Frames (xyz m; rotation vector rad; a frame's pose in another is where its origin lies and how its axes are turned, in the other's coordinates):
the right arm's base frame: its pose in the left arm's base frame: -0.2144 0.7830 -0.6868 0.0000 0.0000 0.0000
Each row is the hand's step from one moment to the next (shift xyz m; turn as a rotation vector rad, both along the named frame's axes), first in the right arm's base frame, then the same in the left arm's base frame.
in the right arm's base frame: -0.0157 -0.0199 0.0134 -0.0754 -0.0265 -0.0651
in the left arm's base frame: -0.0157 -0.0199 0.0134 -0.0754 -0.0265 -0.0651
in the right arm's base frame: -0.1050 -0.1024 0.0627 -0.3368 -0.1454 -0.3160
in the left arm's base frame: -0.1050 -0.1024 0.0627 -0.3368 -0.1454 -0.3160
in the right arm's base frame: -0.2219 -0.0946 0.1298 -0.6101 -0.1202 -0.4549
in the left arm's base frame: -0.2219 -0.0946 0.1298 -0.6101 -0.1202 -0.4549
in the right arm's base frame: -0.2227 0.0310 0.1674 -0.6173 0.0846 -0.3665
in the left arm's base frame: -0.2227 0.0310 0.1674 -0.6173 0.0846 -0.3665
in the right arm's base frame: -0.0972 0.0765 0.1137 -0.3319 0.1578 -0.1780
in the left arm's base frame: -0.0972 0.0765 0.1137 -0.3319 0.1578 -0.1780
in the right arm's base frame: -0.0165 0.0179 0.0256 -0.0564 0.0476 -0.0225
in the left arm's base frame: -0.0165 0.0179 0.0256 -0.0564 0.0476 -0.0225
